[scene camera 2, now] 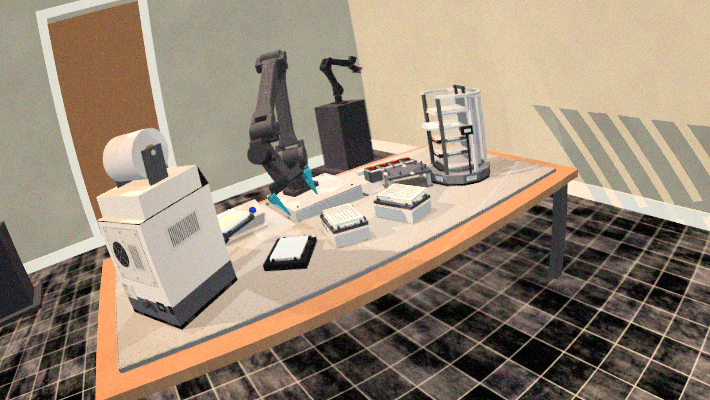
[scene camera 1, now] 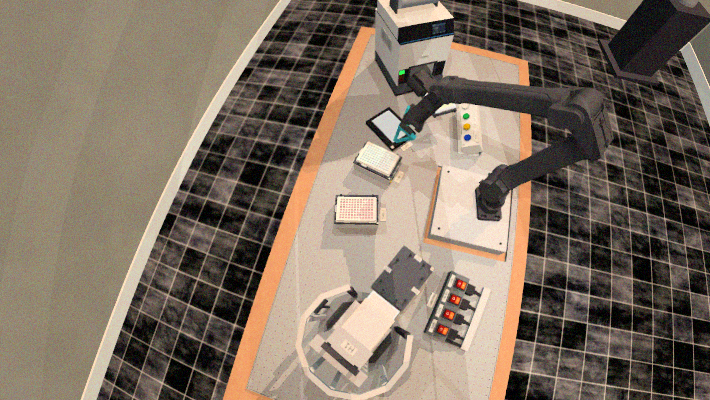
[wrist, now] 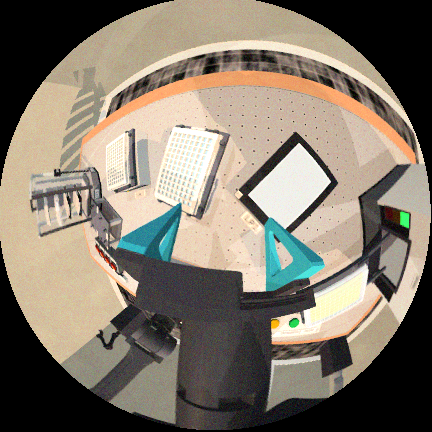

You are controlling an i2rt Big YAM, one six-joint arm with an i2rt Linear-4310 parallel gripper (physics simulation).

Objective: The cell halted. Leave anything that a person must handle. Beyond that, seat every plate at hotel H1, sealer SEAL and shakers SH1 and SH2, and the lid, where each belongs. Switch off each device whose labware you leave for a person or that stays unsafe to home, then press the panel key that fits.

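Pixels of known places: gripper, fingertip midpoint: (scene camera 2: pixel 304 205) (scene camera 1: pixel 398 133) (wrist: pixel 226 214); arm's base, link origin: (scene camera 2: pixel 301 189) (scene camera 1: pixel 487 204).
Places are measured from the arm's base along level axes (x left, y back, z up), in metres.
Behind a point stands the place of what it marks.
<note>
My gripper (scene camera 1: pixel 401 124) {y -0.324, x -0.211, z 0.074 m} (scene camera 2: pixel 303 204) {y -0.324, x -0.211, z 0.074 m} (wrist: pixel 226 214) {y -0.324, x -0.211, z 0.074 m} is open and empty, above the table between the pale-welled plate and the lid pad. A pale flat lid (scene camera 1: pixel 389 124) {y -0.353, x -0.310, z -0.011 m} (scene camera 2: pixel 290 249) {y -0.364, x -0.312, z -0.010 m} (wrist: pixel 293 185) {y -0.350, x -0.306, z -0.010 m} lies on a black pad labelled LP1. The pale-welled plate (scene camera 1: pixel 379 160) {y -0.384, x -0.125, z 0.031 m} (scene camera 2: pixel 344 216) {y -0.414, x -0.148, z 0.031 m} (wrist: pixel 187 167) {y -0.387, x -0.146, z 0.028 m} sits on one shaker; a red-welled plate (scene camera 1: pixel 356 209) {y -0.448, x 0.060, z 0.036 m} (scene camera 2: pixel 402 192) {y -0.450, x 0.056, z 0.032 m} (wrist: pixel 117 161) {y -0.446, x 0.045, z 0.031 m} sits on another. A yellow plate (scene camera 2: pixel 235 220) {y -0.207, x -0.383, z 0.072 m} (wrist: pixel 340 295) {y -0.189, x -0.393, z 0.073 m} is at the sealer (scene camera 1: pixel 415 47) {y -0.274, x -0.506, z 0.209 m} (scene camera 2: pixel 200 250) {y -0.368, x -0.566, z 0.099 m}, mostly hidden by the arm in scene camera 1. Hotel H1 (scene camera 1: pixel 362 325) (scene camera 2: pixel 460 176) holds plates on shelves.
A dark raised platform (scene camera 1: pixel 402 277) {y -0.292, x 0.263, z 0.022 m} (scene camera 2: pixel 407 172) {y -0.316, x 0.242, z 0.022 m} stands by the hotel, beside a strip of red switches (scene camera 1: pixel 452 312) {y -0.132, x 0.363, z 0.010 m} (scene camera 2: pixel 395 164) {y -0.152, x 0.360, z 0.000 m} (wrist: pixel 106 257) {y -0.136, x 0.315, z 0.009 m}. The key panel (scene camera 1: pixel 469 132) {y -0.059, x -0.260, z 0.033 m} (wrist: pixel 285 325) {y -0.049, x -0.331, z 0.029 m} has coloured keys. The arm's white base plate (scene camera 1: pixel 457 220) {y -0.113, x 0.065, z 0.004 m} is nearby.
</note>
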